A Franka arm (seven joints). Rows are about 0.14 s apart.
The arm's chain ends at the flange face. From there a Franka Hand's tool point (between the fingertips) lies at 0.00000 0.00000 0.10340 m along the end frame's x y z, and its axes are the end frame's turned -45 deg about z.
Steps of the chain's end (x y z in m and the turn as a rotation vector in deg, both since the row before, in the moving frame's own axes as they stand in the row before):
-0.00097, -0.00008, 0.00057, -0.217, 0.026, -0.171
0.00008, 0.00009, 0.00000, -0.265, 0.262, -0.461
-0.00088, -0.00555, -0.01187, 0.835, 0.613, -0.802
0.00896, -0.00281, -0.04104, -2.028, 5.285, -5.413
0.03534, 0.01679, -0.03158, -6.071, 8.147, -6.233
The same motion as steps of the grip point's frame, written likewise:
-0.00087, -0.00043, 0.00057, -0.172, -0.135, -0.171
-0.00001, 0.00079, 0.00000, -0.373, -0.002, -0.461
0.00515, -0.00484, -0.01189, 0.157, 1.024, -0.802
0.01291, 0.01346, -0.04154, -5.171, 2.303, -5.413
0.01673, 0.05473, -0.03320, -10.054, 1.468, -6.233

